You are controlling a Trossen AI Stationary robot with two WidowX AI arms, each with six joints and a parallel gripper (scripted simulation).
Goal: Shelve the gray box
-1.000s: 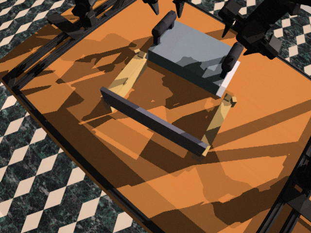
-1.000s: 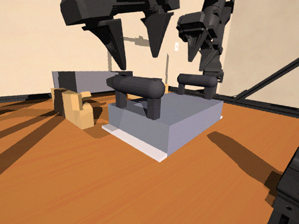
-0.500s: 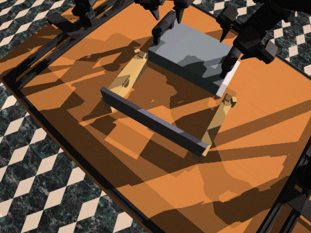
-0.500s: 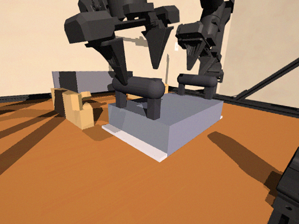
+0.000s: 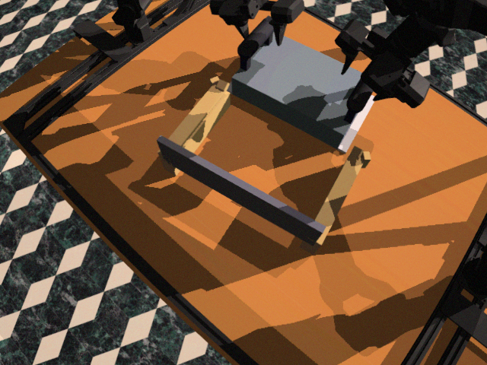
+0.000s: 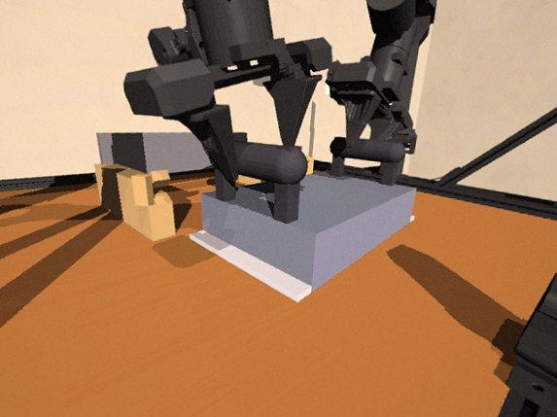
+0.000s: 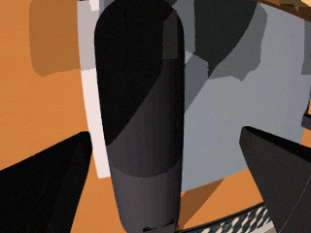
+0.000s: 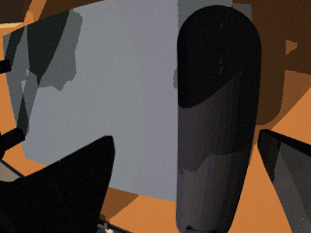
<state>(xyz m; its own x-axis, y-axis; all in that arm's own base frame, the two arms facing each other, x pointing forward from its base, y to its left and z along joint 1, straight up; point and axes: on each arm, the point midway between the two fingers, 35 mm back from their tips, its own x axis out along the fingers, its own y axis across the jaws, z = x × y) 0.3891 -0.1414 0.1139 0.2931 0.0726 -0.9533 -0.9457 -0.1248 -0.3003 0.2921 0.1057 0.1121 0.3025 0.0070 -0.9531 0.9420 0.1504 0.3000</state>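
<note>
Right now the gray box is 12 cm to the right of my left hand, 8 cm below it and 2 cm ahead of it. Also, from my left hand: dark back plate 32 cm ahead, 5 cm to the right, 5 cm below.
My right hand is 12 cm to the right of the gray box, 8 cm above it and 2 cm past it. Round my right hand: dark back plate 28 cm ahead, 19 cm to the left, 5 cm below.
</note>
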